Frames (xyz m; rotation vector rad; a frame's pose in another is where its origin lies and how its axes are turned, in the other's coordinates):
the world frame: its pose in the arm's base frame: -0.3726 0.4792 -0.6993 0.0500 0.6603 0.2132
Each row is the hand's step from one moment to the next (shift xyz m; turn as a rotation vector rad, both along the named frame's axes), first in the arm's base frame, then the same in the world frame.
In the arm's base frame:
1: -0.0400 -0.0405 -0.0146 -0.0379 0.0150 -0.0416
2: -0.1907 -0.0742 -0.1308 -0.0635 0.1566 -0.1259
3: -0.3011 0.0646 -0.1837 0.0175 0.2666 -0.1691
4: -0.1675 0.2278 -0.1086 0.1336 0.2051 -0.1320
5: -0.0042 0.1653 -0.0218 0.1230 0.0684 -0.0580
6: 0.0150 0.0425 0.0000 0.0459 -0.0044 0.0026
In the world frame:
1: -0.0305 -0.0340 -0.0369 -0.0009 0.0168 -0.0558
2: -0.0835 -0.0529 -0.2218 0.0604 0.1502 -0.1350
3: -0.1070 0.0966 -0.3283 0.1720 0.2381 -0.1170
4: -0.0149 0.2405 -0.1836 0.2259 0.1613 -0.0178
5: 0.0450 0.1598 -0.0162 0.1441 0.0380 0.0311
6: 0.0206 0.0388 0.0101 0.0328 -0.0123 0.0301

